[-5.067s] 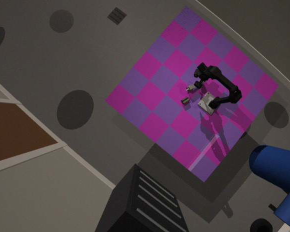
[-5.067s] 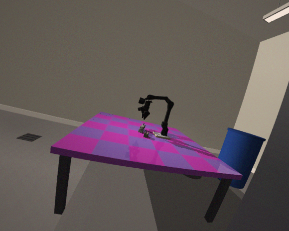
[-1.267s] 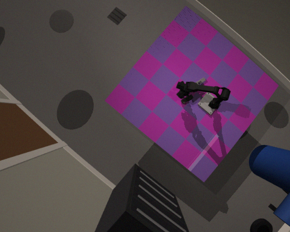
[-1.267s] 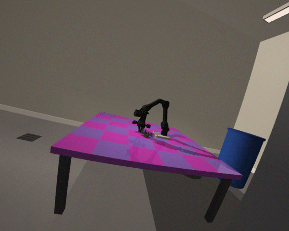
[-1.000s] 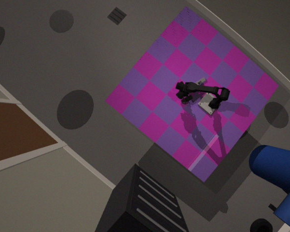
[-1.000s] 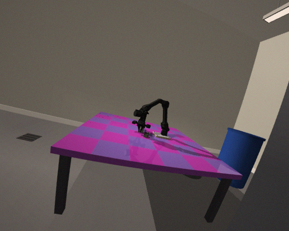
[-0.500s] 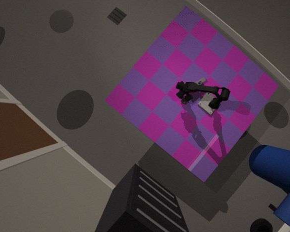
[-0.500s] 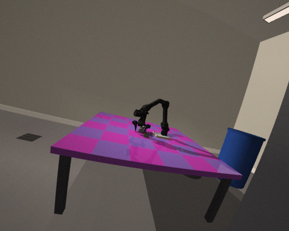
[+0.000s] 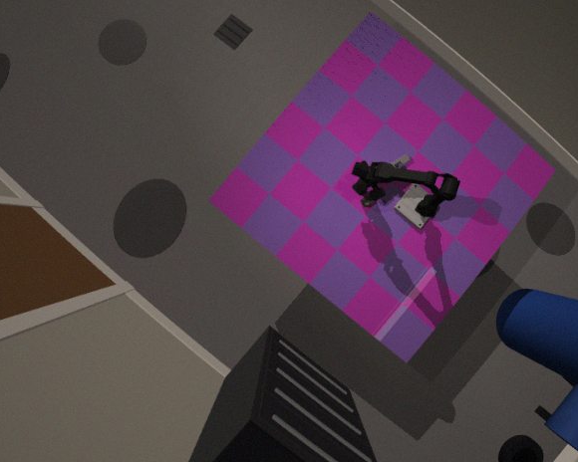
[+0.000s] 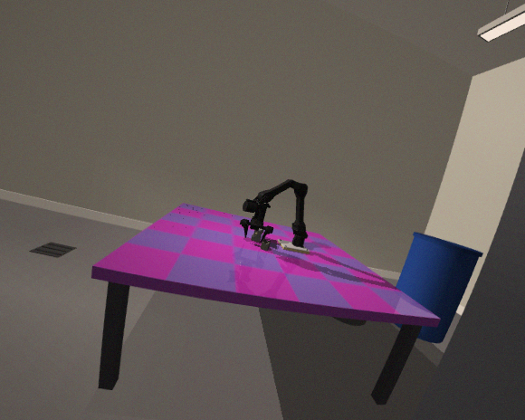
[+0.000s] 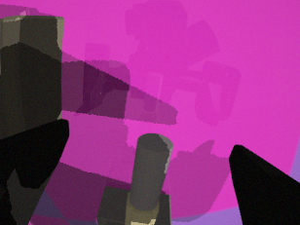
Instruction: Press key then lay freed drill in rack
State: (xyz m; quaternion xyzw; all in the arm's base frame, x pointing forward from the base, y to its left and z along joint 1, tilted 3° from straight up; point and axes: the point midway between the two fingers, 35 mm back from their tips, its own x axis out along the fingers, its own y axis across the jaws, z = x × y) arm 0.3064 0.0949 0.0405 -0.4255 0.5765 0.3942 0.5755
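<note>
Right now my gripper tip is 40 mm to the left of the drill, 30 mm below it and 20 mm past it. The rest, counted from my gripper tip: dark block: 70 mm behind, 50 mm to the left; then housing: 140 mm to the right, 50 mm behind, 20 mm above; then key: 160 mm to the right, 60 mm behind, 30 mm above.
</note>
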